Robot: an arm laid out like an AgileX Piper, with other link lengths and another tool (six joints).
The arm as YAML. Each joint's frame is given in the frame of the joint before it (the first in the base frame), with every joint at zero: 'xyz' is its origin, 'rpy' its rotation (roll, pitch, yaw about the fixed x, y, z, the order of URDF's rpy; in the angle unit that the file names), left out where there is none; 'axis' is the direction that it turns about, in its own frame. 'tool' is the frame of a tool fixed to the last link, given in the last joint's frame.
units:
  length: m
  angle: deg
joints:
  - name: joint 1
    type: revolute
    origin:
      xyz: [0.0, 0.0, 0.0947]
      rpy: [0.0, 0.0, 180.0]
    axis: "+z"
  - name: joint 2
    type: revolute
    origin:
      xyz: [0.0, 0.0, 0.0]
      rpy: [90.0, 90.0, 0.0]
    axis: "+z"
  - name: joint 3
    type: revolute
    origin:
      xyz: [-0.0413, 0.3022, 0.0]
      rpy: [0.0, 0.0, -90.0]
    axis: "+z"
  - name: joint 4
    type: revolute
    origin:
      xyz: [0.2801, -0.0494, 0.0]
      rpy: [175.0, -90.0, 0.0]
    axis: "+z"
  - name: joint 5
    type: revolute
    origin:
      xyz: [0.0, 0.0, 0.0]
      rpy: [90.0, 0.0, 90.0]
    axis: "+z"
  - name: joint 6
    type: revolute
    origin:
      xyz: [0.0, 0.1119, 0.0]
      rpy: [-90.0, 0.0, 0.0]
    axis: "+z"
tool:
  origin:
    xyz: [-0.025, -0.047, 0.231]
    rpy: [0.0, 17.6, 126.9]
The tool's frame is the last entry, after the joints.
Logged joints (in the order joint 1, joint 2, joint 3, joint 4, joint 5, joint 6), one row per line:
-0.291, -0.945, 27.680, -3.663, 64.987, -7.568
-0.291, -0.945, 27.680, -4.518, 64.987, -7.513
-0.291, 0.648, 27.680, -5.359, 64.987, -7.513
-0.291, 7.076, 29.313, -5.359, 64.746, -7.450
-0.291, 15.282, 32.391, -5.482, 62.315, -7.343
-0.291, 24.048, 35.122, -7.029, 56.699, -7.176
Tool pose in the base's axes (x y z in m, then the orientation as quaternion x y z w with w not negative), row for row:
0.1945, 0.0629, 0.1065, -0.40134, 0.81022, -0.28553, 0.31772
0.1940, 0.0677, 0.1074, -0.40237, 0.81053, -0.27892, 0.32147
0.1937, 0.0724, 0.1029, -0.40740, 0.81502, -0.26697, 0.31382
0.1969, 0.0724, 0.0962, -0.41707, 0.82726, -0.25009, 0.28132
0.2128, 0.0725, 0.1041, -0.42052, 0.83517, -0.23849, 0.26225
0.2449, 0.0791, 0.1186, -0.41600, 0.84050, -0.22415, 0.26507
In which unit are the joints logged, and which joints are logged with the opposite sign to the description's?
The joints are logged in degrees. Opposite sign: joint 3, joint 4.
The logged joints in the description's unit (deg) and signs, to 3 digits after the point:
-0.291, -0.945, -27.680, 3.663, 64.987, -7.568
-0.291, -0.945, -27.680, 4.518, 64.987, -7.513
-0.291, 0.648, -27.680, 5.359, 64.987, -7.513
-0.291, 7.076, -29.313, 5.359, 64.746, -7.450
-0.291, 15.282, -32.391, 5.482, 62.315, -7.343
-0.291, 24.048, -35.122, 7.029, 56.699, -7.176

